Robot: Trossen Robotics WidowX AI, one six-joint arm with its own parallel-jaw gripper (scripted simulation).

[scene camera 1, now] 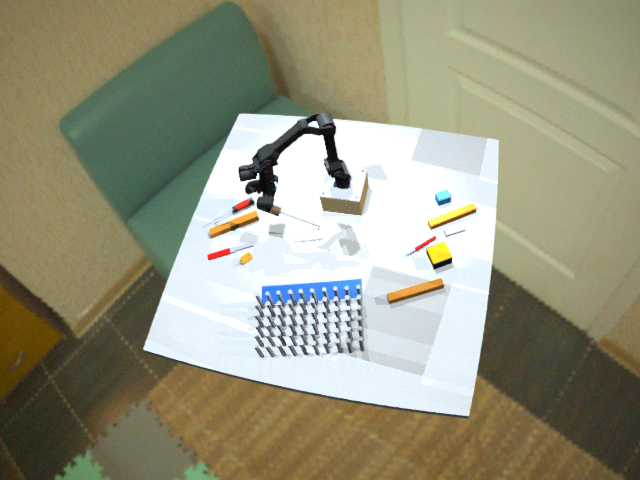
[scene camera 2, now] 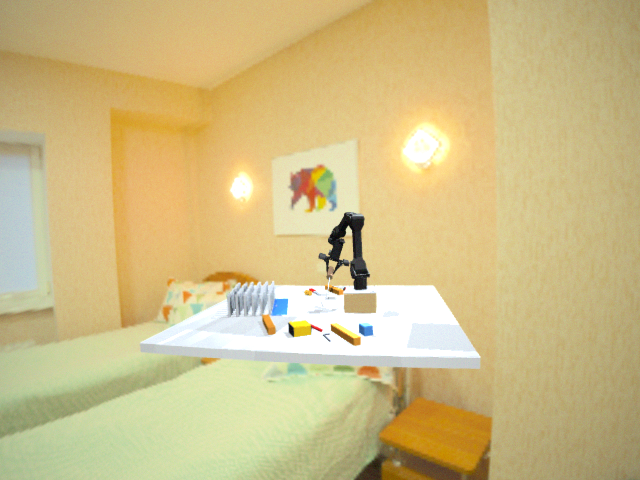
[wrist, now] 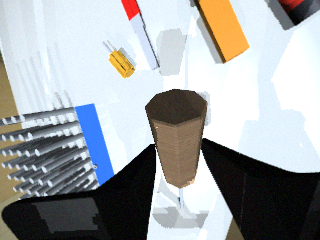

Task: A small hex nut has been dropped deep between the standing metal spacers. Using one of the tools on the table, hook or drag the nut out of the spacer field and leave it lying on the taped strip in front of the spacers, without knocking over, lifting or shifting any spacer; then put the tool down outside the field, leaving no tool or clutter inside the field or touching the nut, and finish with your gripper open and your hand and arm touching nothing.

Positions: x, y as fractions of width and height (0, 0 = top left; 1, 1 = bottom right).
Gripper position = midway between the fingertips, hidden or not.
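I can see my gripper (scene camera 1: 0.42, 0.43), and that same gripper (wrist: 0.55, 0.61) again. There's a taped strip (wrist: 0.27, 0.48) as well.
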